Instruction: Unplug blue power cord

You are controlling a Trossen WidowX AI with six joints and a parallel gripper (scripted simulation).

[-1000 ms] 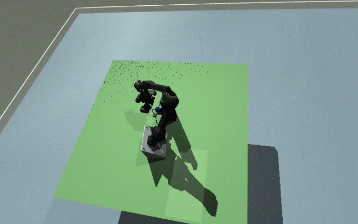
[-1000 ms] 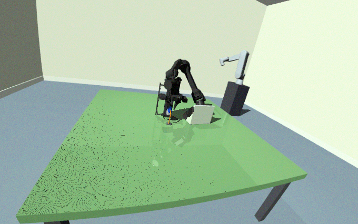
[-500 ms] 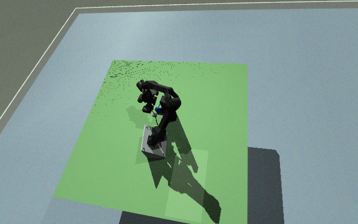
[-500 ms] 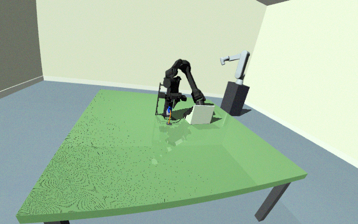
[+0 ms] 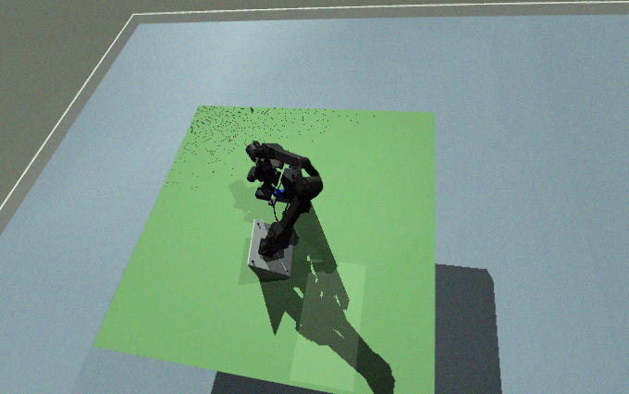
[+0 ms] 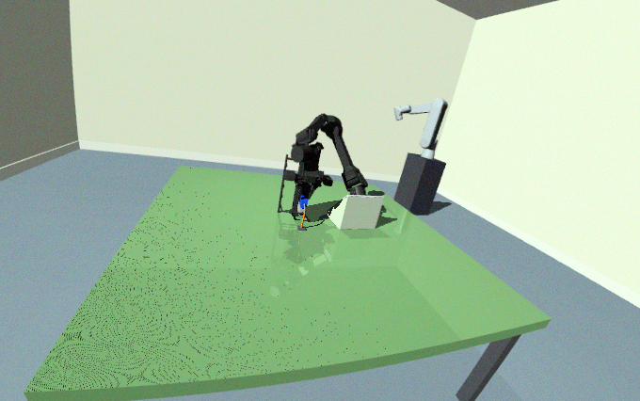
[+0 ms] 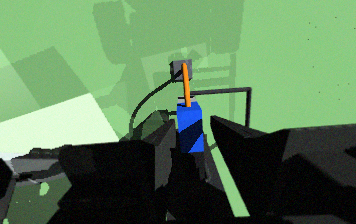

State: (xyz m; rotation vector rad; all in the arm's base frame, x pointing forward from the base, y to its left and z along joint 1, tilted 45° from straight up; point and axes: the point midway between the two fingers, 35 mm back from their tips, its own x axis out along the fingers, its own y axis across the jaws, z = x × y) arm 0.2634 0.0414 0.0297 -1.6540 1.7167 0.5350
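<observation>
Right now the blue plug is 3 cm to the right of my gripper tip and 1 cm below it. Round my gripper tip: grey block 11 cm below, 4 cm to the left, 1 cm ahead.
</observation>
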